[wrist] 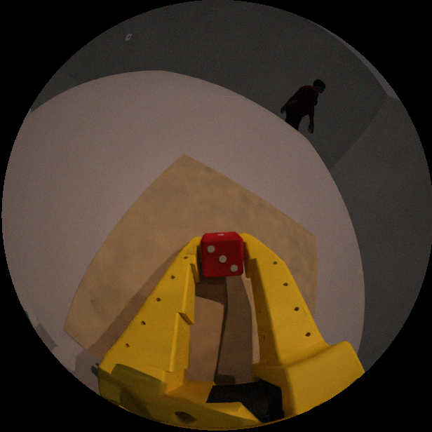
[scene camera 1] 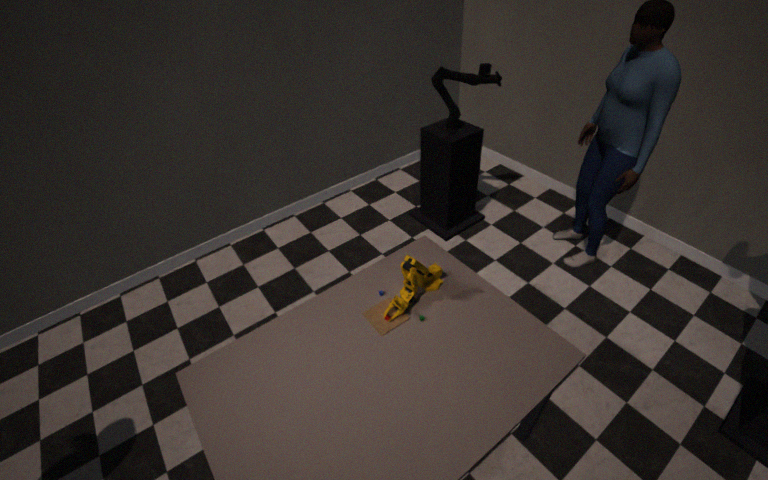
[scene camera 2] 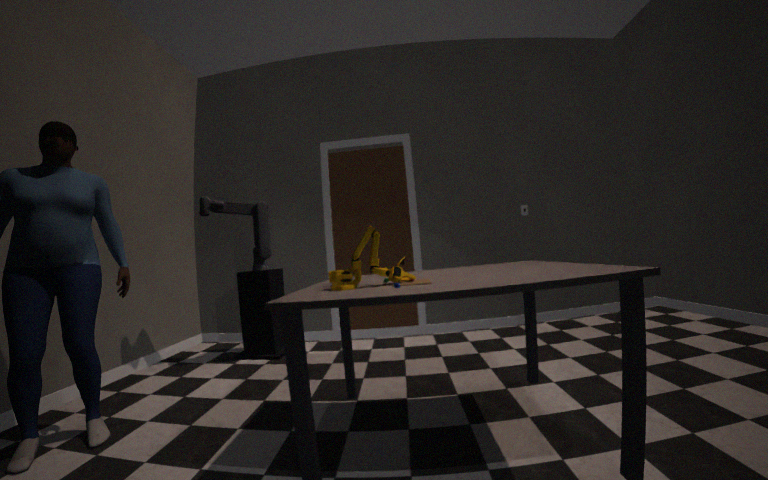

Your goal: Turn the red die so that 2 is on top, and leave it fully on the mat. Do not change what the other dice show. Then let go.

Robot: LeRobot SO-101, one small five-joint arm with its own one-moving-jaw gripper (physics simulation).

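Frame: origin at the arm's base, x ahead, y left, z up, level; centimetres.
Where they show: hand, its tool point: [scene camera 1: 388,319] [scene camera 2: 412,279]; arm's base, origin of its link: [scene camera 1: 425,284] [scene camera 2: 349,288].
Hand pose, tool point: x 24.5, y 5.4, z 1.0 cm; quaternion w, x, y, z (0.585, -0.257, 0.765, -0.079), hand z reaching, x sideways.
Things, the pixels of their top centre, and the offset from my tool point. Level surfaces: height alone.
- red die, centre of its top: [scene camera 1: 387,315] dx -0.2, dy -0.7, dz +1.8 cm
- mat, centre of its top: [scene camera 2: 411,281] [scene camera 1: 385,315] dx -0.7, dy -2.8, dz -0.6 cm
- green die, centre of its top: [scene camera 1: 422,316] [scene camera 2: 386,278] dx -10.9, dy +7.7, dz +0.6 cm
- blue die, centre of its top: [scene camera 2: 396,283] [scene camera 1: 381,291] dx -6.3, dy -13.4, dz +0.6 cm
- table, height of its surface: dz -1.0 cm
The red die [scene camera 1: 387,318] [wrist: 222,256] is between the tips of my gripper [scene camera 1: 389,316] [wrist: 222,245], which is shut on it. The jaws press on its two sides over the mat [scene camera 1: 376,322] [scene camera 2: 425,281] [wrist: 200,200]. In the wrist view its face towards the camera shows 3 pips, and the narrow far face shows one pip. The arm reaches out low and flat in scene camera 2, where the red die cannot be made out. I cannot tell whether the die touches the mat.
The green die [scene camera 1: 421,318] [scene camera 2: 386,280] [wrist: 27,315] and the blue die [scene camera 1: 381,293] [scene camera 2: 397,284] stand off the mat, on opposite sides of the arm, on the table [scene camera 1: 351,407] [scene camera 2: 509,272] [wrist: 100,150]. A person in red [wrist: 302,102] stands beyond the table.
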